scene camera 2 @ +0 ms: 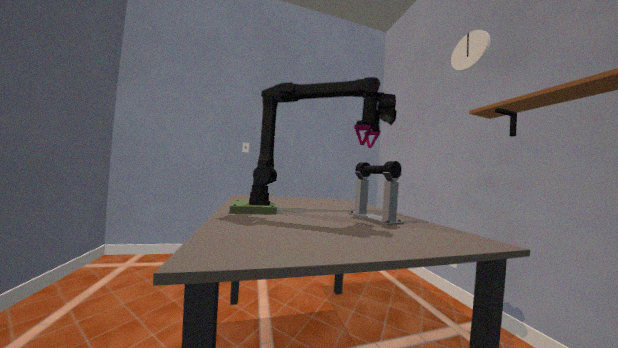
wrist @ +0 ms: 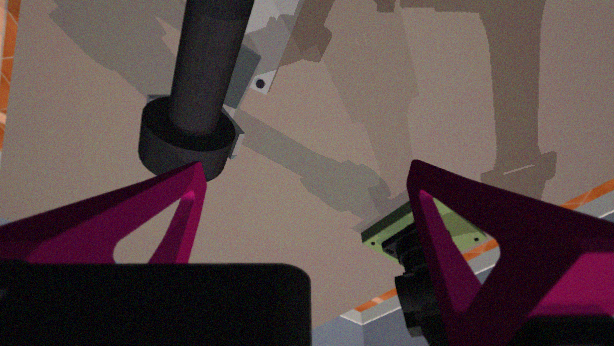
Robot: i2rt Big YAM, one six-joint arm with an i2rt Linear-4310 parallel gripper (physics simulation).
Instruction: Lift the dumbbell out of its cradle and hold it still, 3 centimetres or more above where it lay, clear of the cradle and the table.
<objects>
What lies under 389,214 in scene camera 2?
A grey cradle.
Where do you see a black dumbbell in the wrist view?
188,125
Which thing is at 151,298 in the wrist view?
The gripper.
</objects>
